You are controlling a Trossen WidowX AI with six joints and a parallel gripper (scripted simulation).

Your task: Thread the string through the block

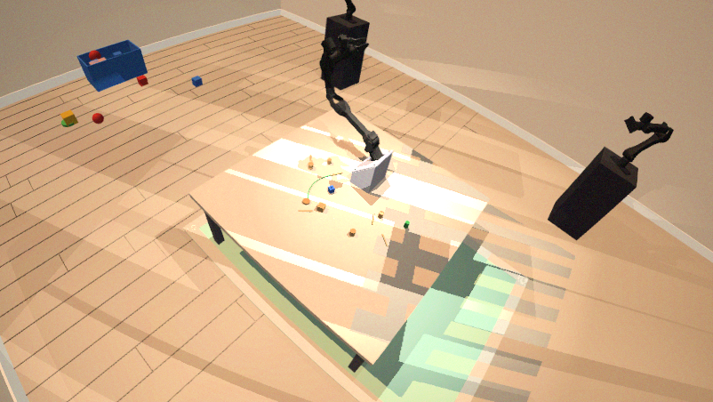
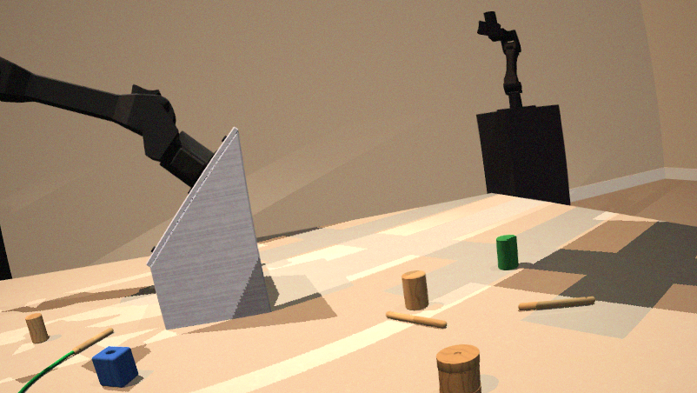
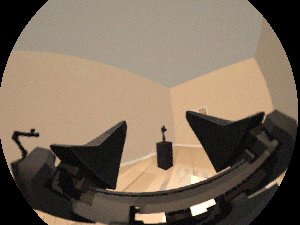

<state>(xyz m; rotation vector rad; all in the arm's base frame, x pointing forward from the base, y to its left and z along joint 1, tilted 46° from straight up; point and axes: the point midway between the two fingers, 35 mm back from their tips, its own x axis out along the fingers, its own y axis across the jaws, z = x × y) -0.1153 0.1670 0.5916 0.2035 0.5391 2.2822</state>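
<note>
My gripper tip is 72 cm above the blue cube, 36 cm short of it and 19 cm to the right of it. The rest, counted from my gripper tip: round wooden button 73 cm below, 52 cm ahead, 16 cm to the left; wooden peg 72 cm below, 20 cm ahead, 2 cm to the left; wooden block 72 cm below, 49 cm ahead, 25 cm to the left.
</note>
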